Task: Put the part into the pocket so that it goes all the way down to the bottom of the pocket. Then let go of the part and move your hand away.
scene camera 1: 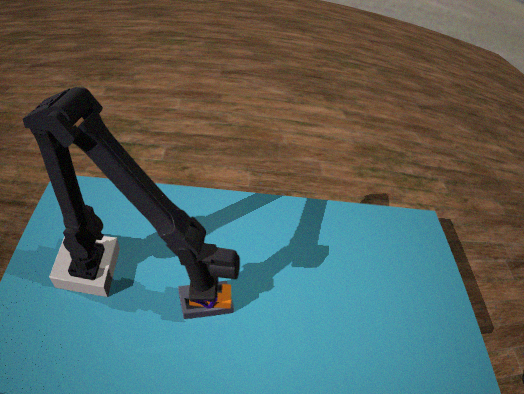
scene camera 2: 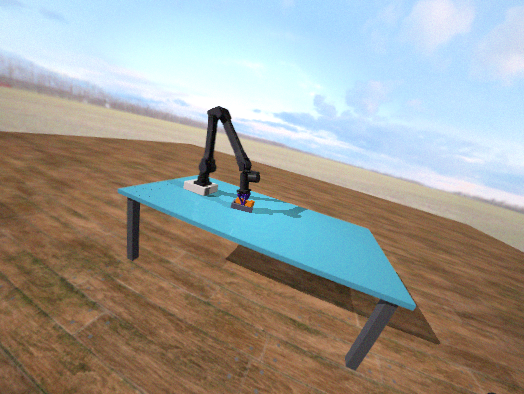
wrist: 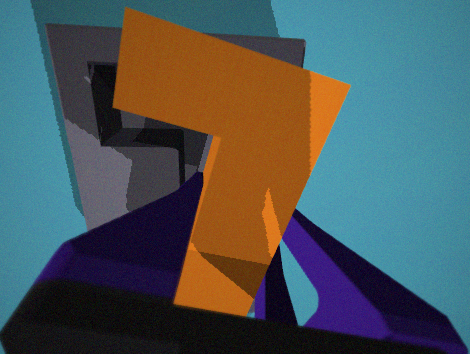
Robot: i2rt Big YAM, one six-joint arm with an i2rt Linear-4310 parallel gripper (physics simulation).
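Places are measured from the arm's base along level axes (x ahead, y left, z up), in millimetres.
Pixels of known places: gripper, fingertip midpoint: (scene camera 1: 209, 302) (scene camera 2: 243, 204) (wrist: 232, 192); arm's base, origin of the base link: (scene camera 1: 87, 261) (scene camera 2: 202, 183).
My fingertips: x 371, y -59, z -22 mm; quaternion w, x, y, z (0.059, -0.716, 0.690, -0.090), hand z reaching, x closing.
Note:
For each thing: its middle in the pictures, then the offset to it from my fingertips. Level surfaces: height alone.
- orange L-shaped part, body centre: (wrist: 197, 202) (scene camera 1: 210, 295) (scene camera 2: 245, 201) dx +0, dy +16, dz +17 mm
- grey block, body centre: (wrist: 188, 189) (scene camera 1: 205, 299) (scene camera 2: 242, 205) dx -12, dy +18, dz -17 mm
- blue table, its level: dz -35 mm
The orange L-shaped part (scene camera 1: 226, 296) (scene camera 2: 250, 204) (wrist: 225, 100) is held between the purple fingers of my gripper (scene camera 1: 210, 303) (scene camera 2: 243, 199) (wrist: 232, 192), which is shut on it. The grey block (scene camera 1: 202, 314) (scene camera 2: 241, 207) (wrist: 102, 175) lies on the table under the part. In the wrist view, part of its dark pocket (wrist: 106, 100) shows left of the part and inside its corner. The part covers the rest and is turned clockwise relative to the block, overlapping its top and right edges. It appears to be above the pocket; its exact height and any contact are hidden.
The arm's white base block (scene camera 1: 80, 286) (scene camera 2: 200, 189) stands left of the grey block on the blue table (scene camera 1: 375, 300) (scene camera 2: 320, 245). The arm's shadows fall across the table and the grey block.

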